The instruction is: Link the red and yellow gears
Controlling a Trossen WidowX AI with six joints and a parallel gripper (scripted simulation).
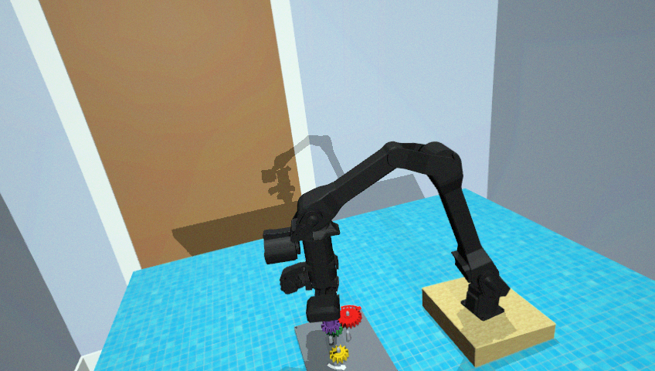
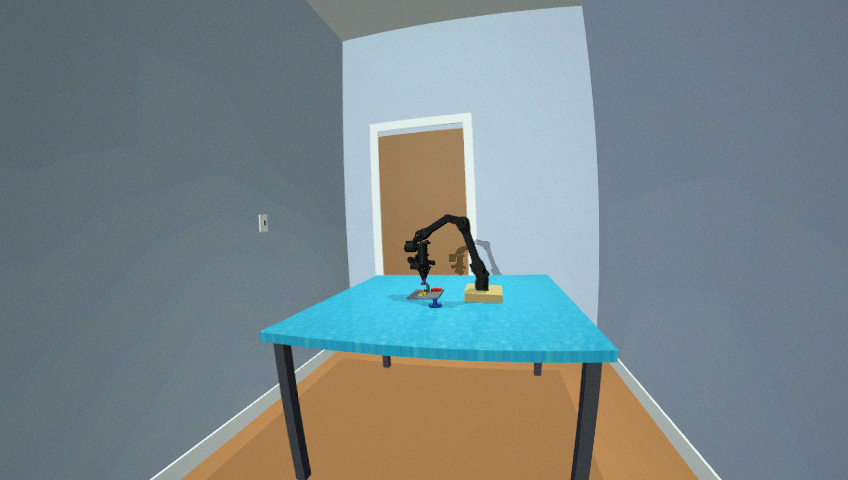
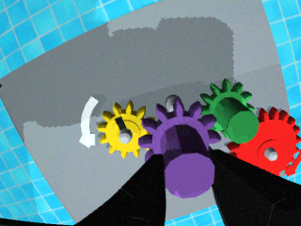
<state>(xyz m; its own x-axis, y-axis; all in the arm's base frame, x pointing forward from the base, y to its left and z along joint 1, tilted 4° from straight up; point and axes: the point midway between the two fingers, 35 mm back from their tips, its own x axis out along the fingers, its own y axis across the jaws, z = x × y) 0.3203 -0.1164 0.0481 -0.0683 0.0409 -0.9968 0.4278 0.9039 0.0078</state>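
My gripper tip is now 1 cm above the purple gear. Also, from my gripper tip: grey board: 1 cm behind, 2 cm to the left, 8 cm below; green gear: 2 cm behind, 3 cm to the right, 6 cm below; yellow gear: 3 cm to the left, 7 cm below.
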